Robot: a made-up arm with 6 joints.
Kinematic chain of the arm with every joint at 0, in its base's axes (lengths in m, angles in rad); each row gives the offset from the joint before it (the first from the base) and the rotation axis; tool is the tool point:
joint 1: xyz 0 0 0.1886 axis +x
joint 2: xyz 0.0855 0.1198 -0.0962 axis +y
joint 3: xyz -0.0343 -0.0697 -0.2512 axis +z
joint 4: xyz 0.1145 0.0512 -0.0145 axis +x
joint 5: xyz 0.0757 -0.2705 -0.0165 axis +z
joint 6: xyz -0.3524 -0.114 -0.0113 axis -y
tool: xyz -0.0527 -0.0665 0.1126
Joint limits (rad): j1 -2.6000..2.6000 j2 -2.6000..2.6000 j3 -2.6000..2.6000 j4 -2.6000..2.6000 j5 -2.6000..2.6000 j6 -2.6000..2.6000
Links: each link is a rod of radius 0.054 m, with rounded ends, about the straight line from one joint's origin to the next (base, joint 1, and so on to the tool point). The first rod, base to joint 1, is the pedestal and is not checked.
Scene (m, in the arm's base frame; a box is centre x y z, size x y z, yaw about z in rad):
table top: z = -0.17
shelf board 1: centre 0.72 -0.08 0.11 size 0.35 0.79 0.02 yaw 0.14
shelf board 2: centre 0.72 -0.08 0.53 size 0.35 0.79 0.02 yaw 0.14
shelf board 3: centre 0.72 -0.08 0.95 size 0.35 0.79 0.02 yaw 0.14
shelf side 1: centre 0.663 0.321 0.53 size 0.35 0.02 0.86 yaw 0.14
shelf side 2: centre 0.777 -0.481 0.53 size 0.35 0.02 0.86 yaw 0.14
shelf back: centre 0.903 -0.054 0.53 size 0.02 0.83 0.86 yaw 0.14
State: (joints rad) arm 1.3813 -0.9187 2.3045 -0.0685 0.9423 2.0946
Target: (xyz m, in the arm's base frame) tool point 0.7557 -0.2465 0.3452
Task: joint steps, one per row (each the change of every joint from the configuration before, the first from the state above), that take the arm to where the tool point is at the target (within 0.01 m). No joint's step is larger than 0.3 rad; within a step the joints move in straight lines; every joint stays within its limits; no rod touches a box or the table.
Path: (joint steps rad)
1: -0.0914 -0.0042 0.0453 -0.1873 -0.0620 0.0165
2: -0.0914 -0.0042 0.0453 -0.1874 -0.0621 0.0164
3: 0.1072 -0.0691 -0.2348 -0.0596 -0.2102 -0.0344
4: 0.1071 -0.0690 -0.2349 -0.0596 -0.2102 -0.0345
5: 0.0843 -0.0188 -0.0524 0.2227 0.1239 -0.0182
6: 0.0843 -0.0188 -0.0524 0.2227 0.1238 -0.0181
7: 0.0843 -0.0188 -0.0524 0.2226 0.1239 -0.0182

